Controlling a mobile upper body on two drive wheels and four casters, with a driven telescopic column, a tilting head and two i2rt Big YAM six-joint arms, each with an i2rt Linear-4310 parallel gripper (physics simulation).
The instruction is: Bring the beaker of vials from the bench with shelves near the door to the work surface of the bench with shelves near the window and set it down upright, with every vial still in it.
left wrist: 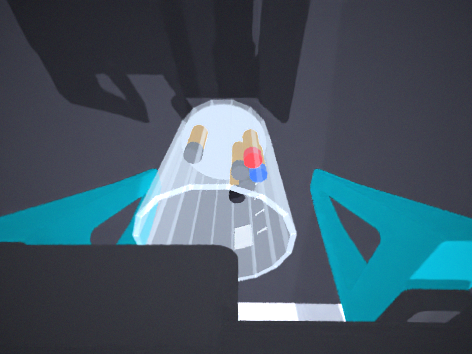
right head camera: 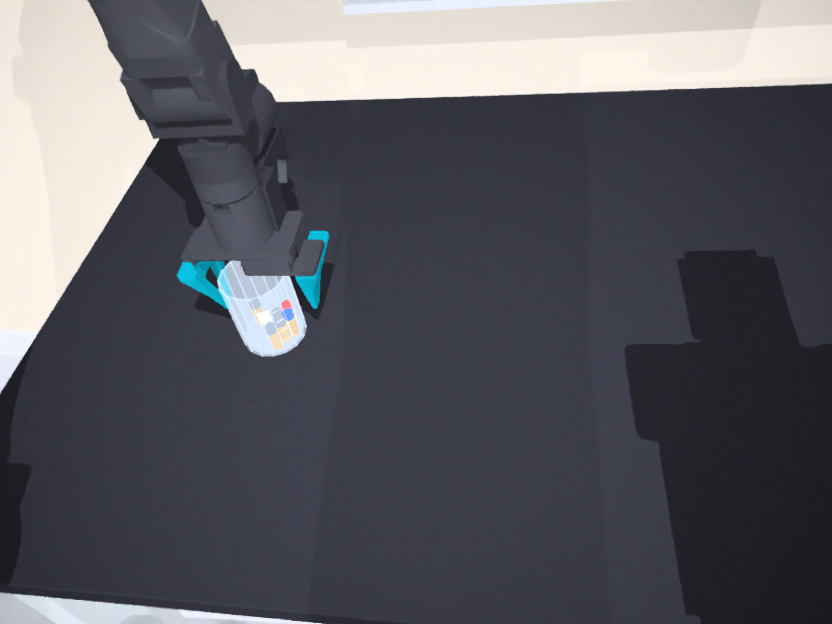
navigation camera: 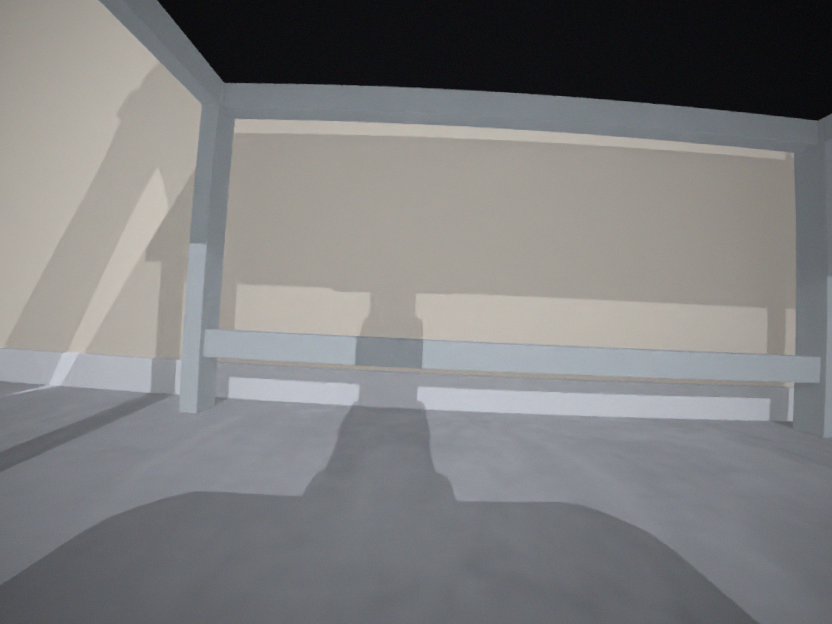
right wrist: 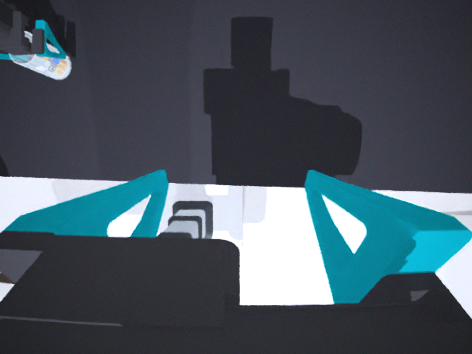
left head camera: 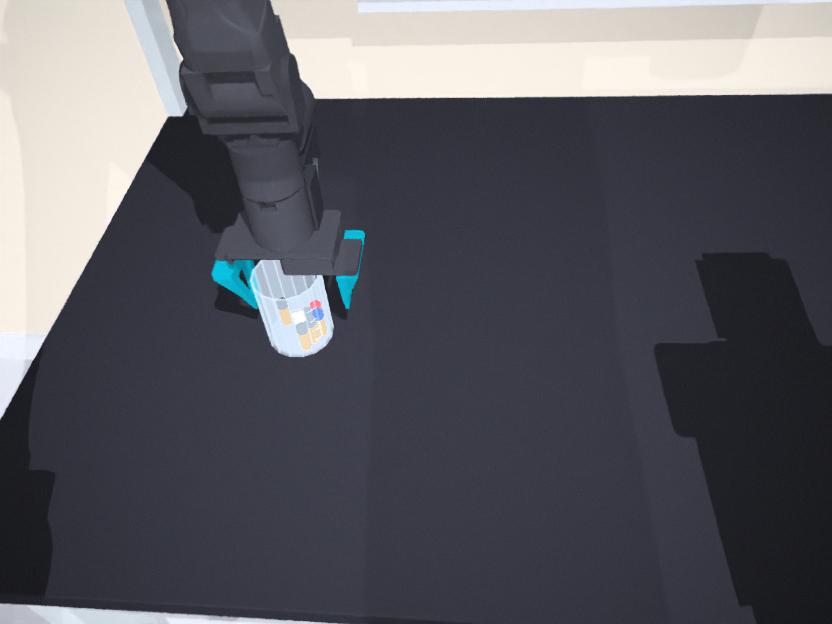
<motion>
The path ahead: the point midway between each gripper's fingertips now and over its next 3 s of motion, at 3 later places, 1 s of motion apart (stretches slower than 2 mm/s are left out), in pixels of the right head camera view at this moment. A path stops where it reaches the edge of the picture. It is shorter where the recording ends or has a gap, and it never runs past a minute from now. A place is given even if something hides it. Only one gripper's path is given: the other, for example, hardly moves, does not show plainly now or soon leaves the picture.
My left gripper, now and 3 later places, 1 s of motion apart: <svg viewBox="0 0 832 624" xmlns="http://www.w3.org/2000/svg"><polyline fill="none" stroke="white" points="272,304 257,265 234,210 184,326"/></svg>
</motion>
